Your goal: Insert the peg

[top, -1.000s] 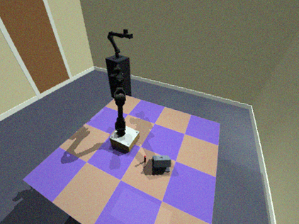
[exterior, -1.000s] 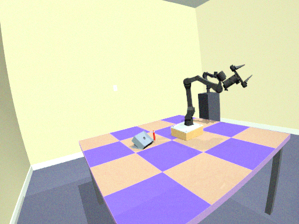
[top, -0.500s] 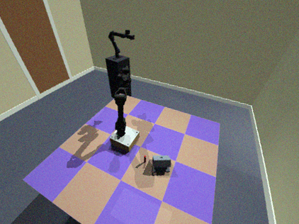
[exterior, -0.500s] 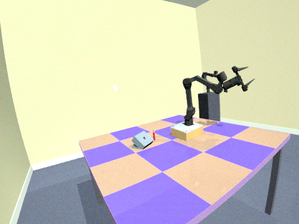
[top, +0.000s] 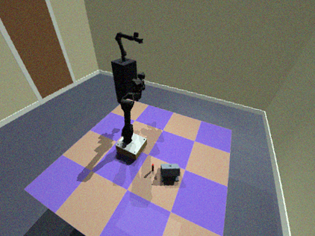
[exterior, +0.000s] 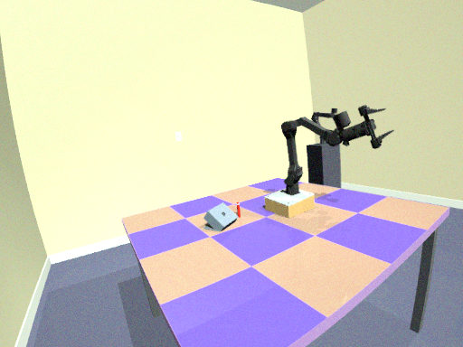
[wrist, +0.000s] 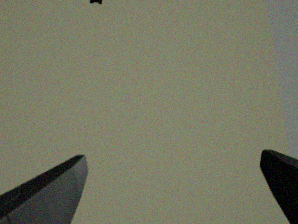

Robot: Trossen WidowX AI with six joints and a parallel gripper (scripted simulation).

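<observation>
My gripper tip is 520 mm to the left of the red peg, 500 mm short of it and 390 mm above it. Round my gripper tip: grey sloped panel 620 mm ahead, 460 mm to the right, 400 mm below.
</observation>
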